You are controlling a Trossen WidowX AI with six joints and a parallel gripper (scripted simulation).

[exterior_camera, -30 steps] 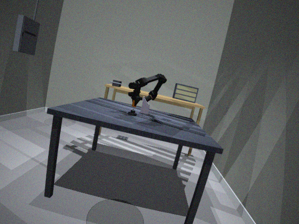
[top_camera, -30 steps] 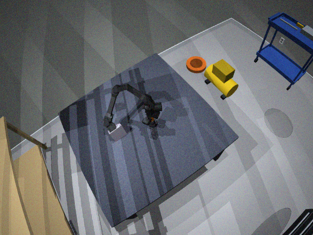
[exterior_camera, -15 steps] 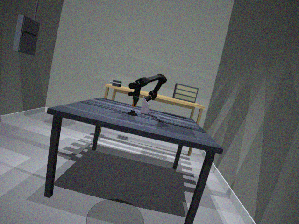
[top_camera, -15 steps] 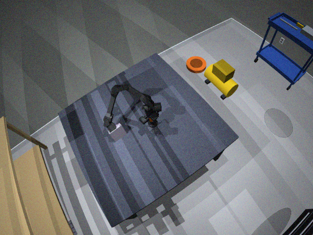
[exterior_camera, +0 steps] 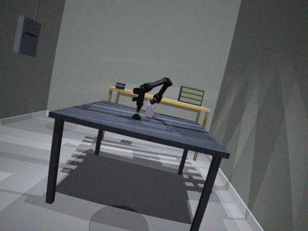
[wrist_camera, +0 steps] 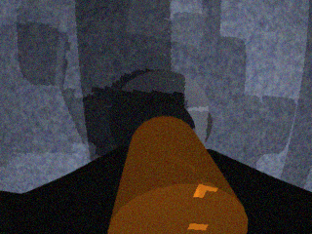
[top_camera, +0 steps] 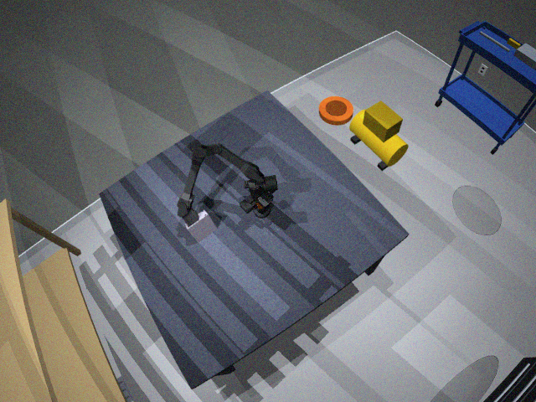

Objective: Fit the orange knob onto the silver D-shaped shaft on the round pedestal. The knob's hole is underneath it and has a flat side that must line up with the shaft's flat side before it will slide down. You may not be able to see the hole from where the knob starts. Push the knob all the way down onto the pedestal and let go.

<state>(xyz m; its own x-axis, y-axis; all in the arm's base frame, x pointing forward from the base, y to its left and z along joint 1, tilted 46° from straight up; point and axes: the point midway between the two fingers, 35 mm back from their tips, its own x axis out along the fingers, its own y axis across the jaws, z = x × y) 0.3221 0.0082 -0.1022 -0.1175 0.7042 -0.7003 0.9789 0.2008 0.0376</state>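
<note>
My gripper tip is now 40 mm above the round dark pedestal. Also, from my gripper tip: orange knob: 30 mm above.
</note>
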